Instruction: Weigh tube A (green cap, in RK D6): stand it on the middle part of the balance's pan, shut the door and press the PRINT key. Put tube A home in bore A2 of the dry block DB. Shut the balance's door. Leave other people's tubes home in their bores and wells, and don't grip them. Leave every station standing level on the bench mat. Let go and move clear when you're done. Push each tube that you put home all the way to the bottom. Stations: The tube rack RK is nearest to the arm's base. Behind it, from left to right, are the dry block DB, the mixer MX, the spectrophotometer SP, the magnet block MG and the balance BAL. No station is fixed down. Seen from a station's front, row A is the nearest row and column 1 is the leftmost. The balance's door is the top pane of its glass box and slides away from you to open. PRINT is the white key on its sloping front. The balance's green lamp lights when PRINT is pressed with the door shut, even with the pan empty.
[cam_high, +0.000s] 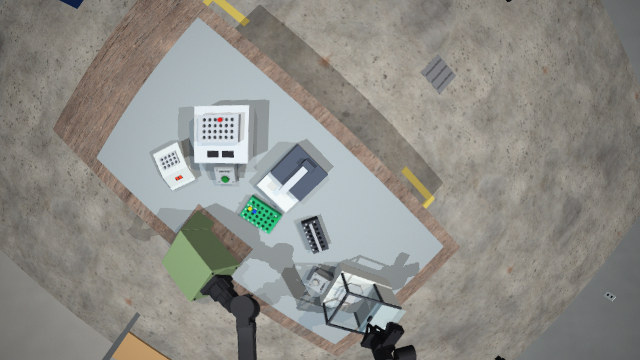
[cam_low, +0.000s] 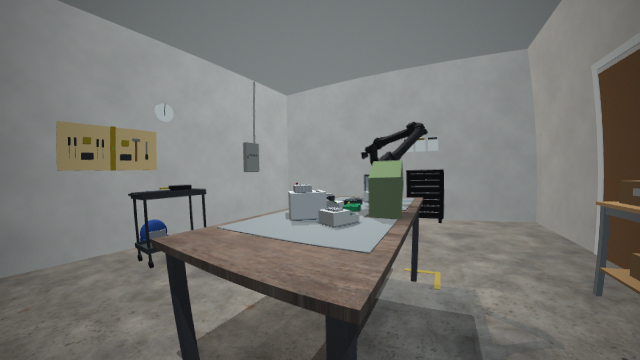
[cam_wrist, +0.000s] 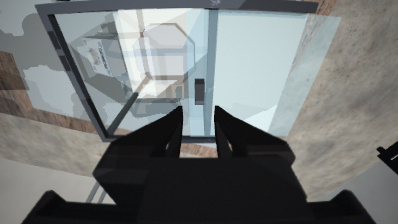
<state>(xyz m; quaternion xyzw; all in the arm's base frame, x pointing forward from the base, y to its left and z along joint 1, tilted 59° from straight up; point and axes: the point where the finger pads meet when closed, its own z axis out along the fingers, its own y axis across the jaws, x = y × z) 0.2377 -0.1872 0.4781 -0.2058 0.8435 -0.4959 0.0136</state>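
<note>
My hand is 40 mm above the sliding door, 30 mm to the left of it and 10 mm short of it. Round my hand: magnet block MG 330 mm to the left, 230 mm below, 60 mm ahead; white print key 200 mm to the left, 190 mm below, 70 mm behind; balance pan 180 mm below, 60 mm to the left, 20 mm behind.
</note>
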